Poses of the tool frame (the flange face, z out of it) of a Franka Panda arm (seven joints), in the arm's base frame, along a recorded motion.
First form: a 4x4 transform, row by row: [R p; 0 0 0 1], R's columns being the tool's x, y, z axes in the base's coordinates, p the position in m. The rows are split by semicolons.
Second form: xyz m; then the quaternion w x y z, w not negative. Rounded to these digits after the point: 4 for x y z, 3 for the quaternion.
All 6 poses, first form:
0.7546 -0.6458 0.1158 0.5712; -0.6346 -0.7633 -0.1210 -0.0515; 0.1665 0.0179 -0.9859 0.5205; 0 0 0 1
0.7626 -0.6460 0.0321 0.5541; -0.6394 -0.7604 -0.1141 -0.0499; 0.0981 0.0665 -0.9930 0.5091; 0 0 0 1
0.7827 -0.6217 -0.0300 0.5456; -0.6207 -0.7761 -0.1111 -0.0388; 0.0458 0.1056 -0.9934 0.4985; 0 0 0 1
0.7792 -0.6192 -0.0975 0.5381; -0.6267 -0.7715 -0.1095 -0.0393; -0.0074 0.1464 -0.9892 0.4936; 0 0 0 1
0.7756 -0.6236 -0.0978 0.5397; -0.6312 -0.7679 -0.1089 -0.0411; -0.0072 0.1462 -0.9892 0.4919; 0 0 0 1
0.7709 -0.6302 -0.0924 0.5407; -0.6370 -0.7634 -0.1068 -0.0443; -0.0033 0.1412 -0.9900 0.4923; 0 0 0 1
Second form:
0.5712 -0.0515 0.5205 0.037 0.936 -0.342 0.075
0.5541 -0.0499 0.5091 0.048 0.938 -0.343 0.035
0.5456 -0.0388 0.4985 0.057 0.942 -0.330 0.004
0.5381 -0.0393 0.4936 0.068 0.941 -0.331 -0.028
0.5397 -0.0411 0.4919 0.068 0.940 -0.334 -0.028
0.5407 -0.0443 0.4923 0.066 0.939 -0.338 -0.025

